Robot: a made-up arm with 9 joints. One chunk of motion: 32 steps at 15 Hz.
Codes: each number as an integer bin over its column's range. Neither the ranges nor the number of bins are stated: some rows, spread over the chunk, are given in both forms.
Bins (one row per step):
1: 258 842 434 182 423 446 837 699 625
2: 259 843 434 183 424 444 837 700 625
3: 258 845 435 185 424 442 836 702 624
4: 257 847 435 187 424 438 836 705 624
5: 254 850 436 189 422 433 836 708 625
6: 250 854 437 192 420 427 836 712 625
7: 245 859 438 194 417 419 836 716 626
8: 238 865 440 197 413 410 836 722 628
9: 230 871 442 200 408 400 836 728 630
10: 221 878 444 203 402 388 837 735 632
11: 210 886 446 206 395 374 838 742 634
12: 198 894 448 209 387 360 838 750 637
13: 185 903 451 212 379 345 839 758 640
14: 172 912 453 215 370 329 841 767 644
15: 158 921 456 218 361 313 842 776 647
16: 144 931 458 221 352 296 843 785 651
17: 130 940 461 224 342 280 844 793 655
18: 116 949 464 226 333 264 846 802 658
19: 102 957 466 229 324 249 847 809 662
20: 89 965 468 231 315 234 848 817 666
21: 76 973 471 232 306 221 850 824 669
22: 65 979 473 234 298 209 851 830 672
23: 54 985 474 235 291 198 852 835 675
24: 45 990 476 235 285 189 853 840 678
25: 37 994 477 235 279 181 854 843 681
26: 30 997 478 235 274 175 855 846 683
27: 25 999 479 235 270 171 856 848 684
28: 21 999 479 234 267 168 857 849 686
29: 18 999 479 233 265 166 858 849 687
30: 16 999 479 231 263 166 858 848 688
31: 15 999 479 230 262 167 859 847 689
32: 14 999 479 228 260 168 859 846 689
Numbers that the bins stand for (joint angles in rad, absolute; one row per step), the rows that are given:
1: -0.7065 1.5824 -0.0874 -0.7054 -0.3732 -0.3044 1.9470 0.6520 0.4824
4: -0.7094 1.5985 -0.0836 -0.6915 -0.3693 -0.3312 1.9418 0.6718 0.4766
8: -0.7634 1.6567 -0.0643 -0.6638 -0.4129 -0.4251 1.9418 0.7278 0.4998
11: -0.8430 1.7246 -0.0412 -0.6388 -0.4842 -0.5458 1.9523 0.7936 0.5345
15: -0.9908 1.8378 -0.0026 -0.6055 -0.6190 -0.7504 1.9734 0.9056 0.6099
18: -1.1102 1.9283 0.0282 -0.5834 -0.7300 -0.9147 1.9944 0.9912 0.6736
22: -1.2552 2.0253 0.0629 -0.5612 -0.8687 -1.0991 2.0207 1.0834 0.7548
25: -1.3348 2.0738 0.0783 -0.5584 -0.9441 -1.1930 2.0365 1.1262 0.8069
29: -1.3888 2.0900 0.0860 -0.5639 -0.9995 -1.2433 2.0576 1.1460 0.8417
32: -1.4002 2.0900 0.0860 -0.5778 -1.0194 -1.2366 2.0629 1.1361 0.8533
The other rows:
2: -0.7037 1.5856 -0.0874 -0.7026 -0.3693 -0.3111 1.9470 0.6553 0.4824
3: -0.7065 1.5921 -0.0836 -0.6970 -0.3693 -0.3178 1.9418 0.6619 0.4766
5: -0.7179 1.6082 -0.0797 -0.6859 -0.3772 -0.3480 1.9418 0.6817 0.4824
6: -0.7293 1.6212 -0.0759 -0.6776 -0.3851 -0.3681 1.9418 0.6948 0.4824
7: -0.7435 1.6373 -0.0720 -0.6721 -0.3970 -0.3949 1.9418 0.7080 0.4882
9: -0.7861 1.6761 -0.0566 -0.6554 -0.4327 -0.4587 1.9418 0.7475 0.5114
10: -0.8117 1.6988 -0.0489 -0.6471 -0.4565 -0.4989 1.9470 0.7706 0.5229
12: -0.8771 1.7505 -0.0335 -0.6305 -0.5159 -0.5928 1.9523 0.8200 0.5519
13: -0.9141 1.7796 -0.0219 -0.6222 -0.5477 -0.6431 1.9576 0.8463 0.5693
14: -0.9510 1.8087 -0.0142 -0.6139 -0.5833 -0.6967 1.9681 0.8760 0.5925
16: -1.0306 1.8701 0.0051 -0.5972 -0.6547 -0.8074 1.9786 0.9352 0.6331
17: -1.0704 1.8992 0.0166 -0.5889 -0.6943 -0.8611 1.9839 0.9616 0.6562
19: -1.1500 1.9542 0.0359 -0.5750 -0.7657 -0.9650 1.9997 1.0143 0.6968
20: -1.1870 1.9801 0.0436 -0.5695 -0.8014 -1.0153 2.0049 1.0406 0.7200
21: -1.2239 2.0059 0.0552 -0.5667 -0.8370 -1.0589 2.0155 1.0637 0.7374
23: -1.2865 2.0447 0.0667 -0.5584 -0.8965 -1.1360 2.0260 1.0999 0.7722
24: -1.3121 2.0609 0.0744 -0.5584 -0.9203 -1.1662 2.0313 1.1164 0.7895
26: -1.3547 2.0835 0.0821 -0.5584 -0.9639 -1.2132 2.0418 1.1361 0.8185
27: -1.3689 2.0900 0.0860 -0.5584 -0.9797 -1.2266 2.0471 1.1427 0.8243
28: -1.3803 2.0900 0.0860 -0.5612 -0.9916 -1.2366 2.0523 1.1460 0.8359
30: -1.3945 2.0900 0.0860 -0.5695 -1.0075 -1.2433 2.0576 1.1427 0.8475
31: -1.3974 2.0900 0.0860 -0.5723 -1.0114 -1.2400 2.0629 1.1394 0.8533

